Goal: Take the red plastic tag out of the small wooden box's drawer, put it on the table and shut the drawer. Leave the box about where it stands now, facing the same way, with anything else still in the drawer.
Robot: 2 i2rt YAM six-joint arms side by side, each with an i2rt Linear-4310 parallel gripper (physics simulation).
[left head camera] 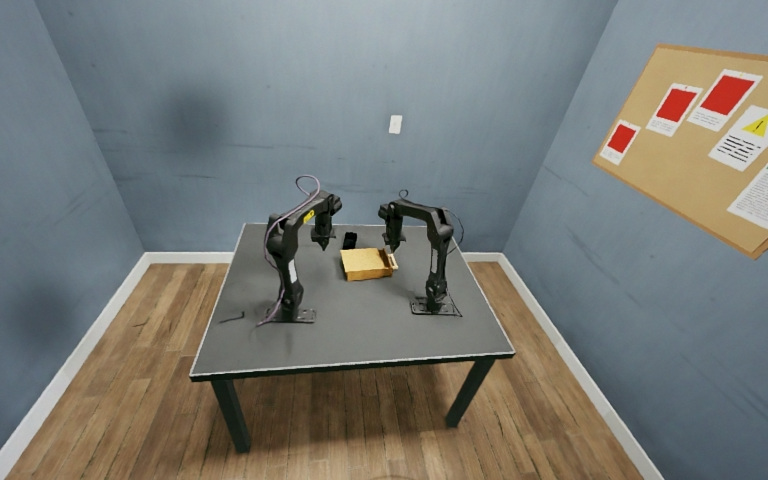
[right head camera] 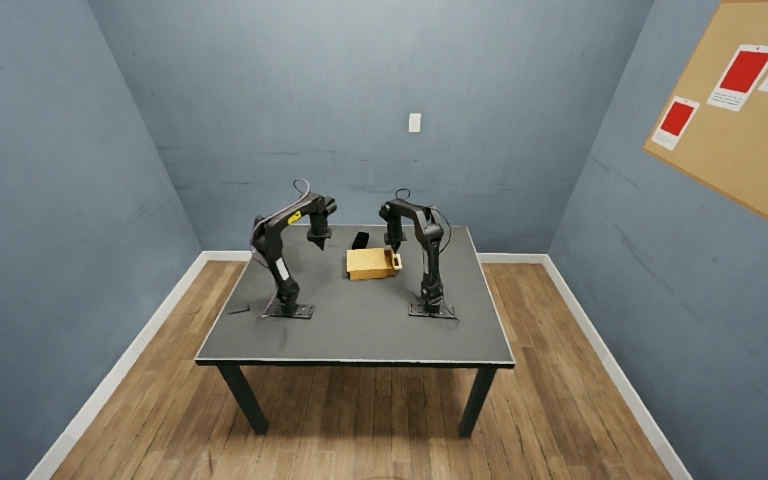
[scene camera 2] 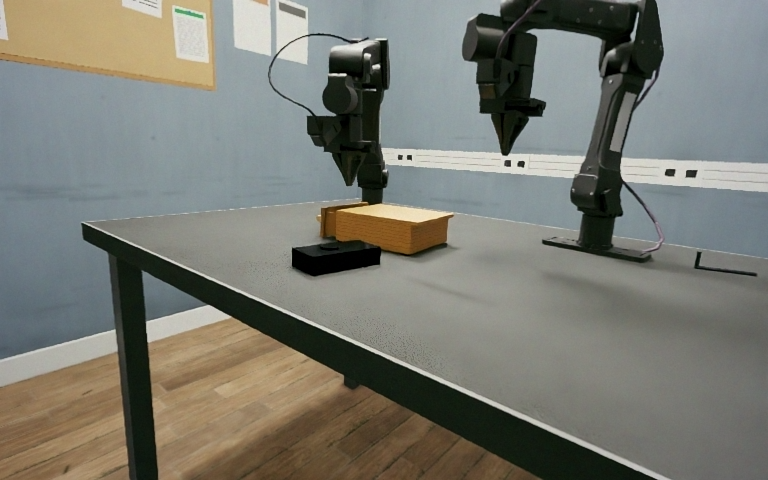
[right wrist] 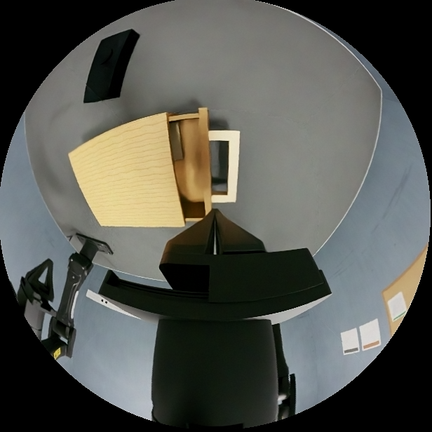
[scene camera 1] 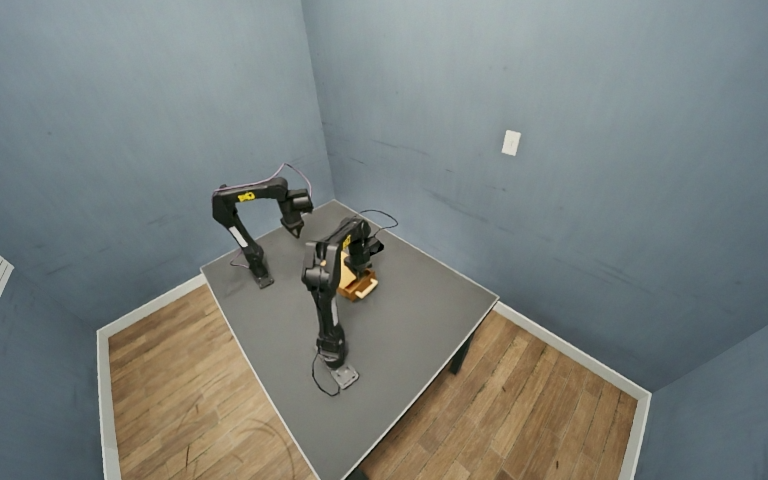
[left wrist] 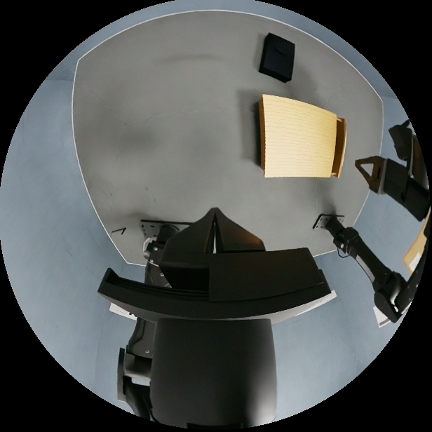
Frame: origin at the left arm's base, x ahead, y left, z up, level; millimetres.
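Seen in the pictures: left gripper, fingertip midpoint: [left head camera: 323, 250] [right head camera: 323, 250] [scene camera 2: 504, 156] [scene camera 1: 297, 238]; right gripper, fingertip midpoint: [left head camera: 392, 253] [right head camera: 395, 253] [scene camera 2: 349, 186] [scene camera 1: 359, 279]; left arm's base at its link origin: [left head camera: 290, 315] [right head camera: 289, 311] [scene camera 2: 593, 250] [scene camera 1: 261, 274]; right arm's base at its link origin: [left head camera: 433, 308] [right head camera: 431, 311] [scene camera 1: 335, 362].
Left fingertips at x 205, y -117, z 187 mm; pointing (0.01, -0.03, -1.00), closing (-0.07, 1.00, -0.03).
Observation:
Pixels of each thing's top centre, then the offset from my left fingertips to it. "pt": a spot on its surface instead.
- small wooden box at its top centre: [scene camera 2: 396, 212] [scene camera 1: 341, 267] [left head camera: 362, 259] [right head camera: 366, 258] 98 mm ahead, 177 mm right, 121 mm down
- pale handle at a spot on its surface: [scene camera 1: 367, 288] pt 125 mm ahead, 336 mm right, 144 mm down
- black block at its top centre: [scene camera 2: 337, 244] [left head camera: 350, 238] [right head camera: 360, 238] 300 mm ahead, 118 mm right, 153 mm down
- thin black hex key at its top centre: [scene camera 2: 728, 254] [left head camera: 230, 314] [right head camera: 237, 307] 228 mm back, 332 mm left, 155 mm down
The small wooden box [left head camera: 365, 263] [right head camera: 369, 264] [scene camera 2: 396, 226] [left wrist: 297, 140] [right wrist: 130, 175] stands on the table. Its drawer [left wrist: 342, 147] [right wrist: 203, 150] is partly open toward picture right, with a pale handle [scene camera 1: 367, 288] [right wrist: 233, 165]. A flat brownish piece [right wrist: 177, 142] shows inside, partly under the box top. The red tag does not show in any view. My right gripper [left head camera: 393, 250] [right head camera: 396, 250] [scene camera 1: 360, 275] [scene camera 2: 348, 183] [right wrist: 214, 213] is shut and empty above the drawer end. My left gripper [left head camera: 323, 247] [right head camera: 321, 247] [scene camera 1: 297, 234] [scene camera 2: 505, 152] [left wrist: 214, 212] is shut and empty, high and left of the box in the head views.
A black block [left head camera: 350, 240] [right head camera: 360, 240] [scene camera 2: 335, 259] [left wrist: 277, 57] [right wrist: 110, 67] lies behind the box in the head views, apart from it. A thin black hex key [left head camera: 232, 318] [right head camera: 239, 310] [scene camera 2: 724, 268] lies beside the left arm's base, near the table edge.

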